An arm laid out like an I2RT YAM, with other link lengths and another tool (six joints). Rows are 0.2 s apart.
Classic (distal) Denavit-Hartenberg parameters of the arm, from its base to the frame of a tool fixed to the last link. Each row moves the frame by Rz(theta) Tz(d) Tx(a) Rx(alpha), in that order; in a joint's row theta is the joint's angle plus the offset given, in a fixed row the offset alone. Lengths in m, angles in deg.
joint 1: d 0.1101, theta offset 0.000, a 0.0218, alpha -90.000
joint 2: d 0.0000, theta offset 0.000, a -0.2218, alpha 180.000
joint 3: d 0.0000, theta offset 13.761, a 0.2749, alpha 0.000
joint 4: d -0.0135, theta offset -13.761, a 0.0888, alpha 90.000
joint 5: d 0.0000, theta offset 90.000, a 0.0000, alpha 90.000
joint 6: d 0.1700, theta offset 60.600, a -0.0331, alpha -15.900
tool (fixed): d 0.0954, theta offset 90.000, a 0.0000, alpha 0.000
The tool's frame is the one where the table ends.
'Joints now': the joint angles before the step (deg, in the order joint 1, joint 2, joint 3, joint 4, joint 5, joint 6). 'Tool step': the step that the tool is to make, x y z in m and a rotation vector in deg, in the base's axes. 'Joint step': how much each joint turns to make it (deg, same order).
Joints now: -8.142 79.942 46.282 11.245 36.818 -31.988
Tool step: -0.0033 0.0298 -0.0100 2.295 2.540 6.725
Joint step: -0.005 -4.680 -2.147 -4.760 -6.933 -1.117
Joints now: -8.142 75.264 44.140 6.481 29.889 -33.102
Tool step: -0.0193 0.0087 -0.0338 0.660 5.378 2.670
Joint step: -0.789 -2.309 -3.329 -3.483 -3.018 -1.925
